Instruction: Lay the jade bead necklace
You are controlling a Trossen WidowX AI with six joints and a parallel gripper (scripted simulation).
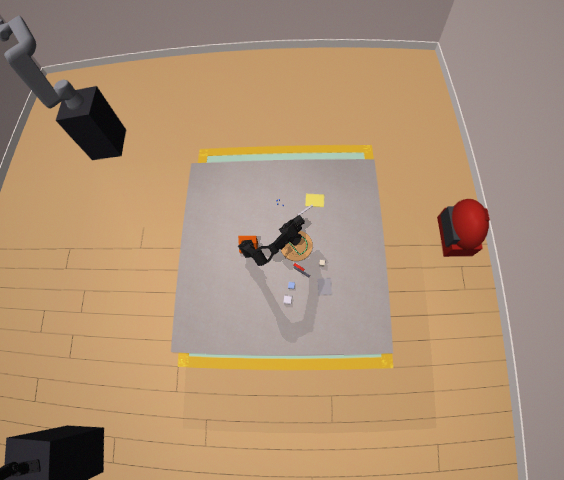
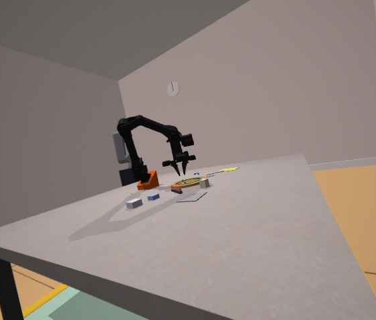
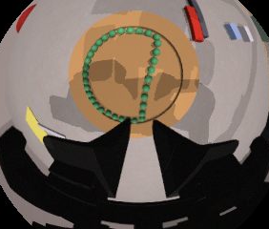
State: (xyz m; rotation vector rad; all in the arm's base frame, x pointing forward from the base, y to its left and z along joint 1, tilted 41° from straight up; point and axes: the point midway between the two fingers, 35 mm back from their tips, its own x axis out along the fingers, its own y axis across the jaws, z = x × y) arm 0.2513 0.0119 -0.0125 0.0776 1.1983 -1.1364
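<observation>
The round wooden bead board is 5 cm ahead of my gripper tip, 4 cm below it and 2 cm to the right of it. Also, from my gripper tip: beige cube 19 cm ahead, 15 cm to the right, 3 cm below; then red-handled tool 18 cm to the right, 6 cm ahead, 4 cm below; then blue block 28 cm to the right, 4 cm below.
</observation>
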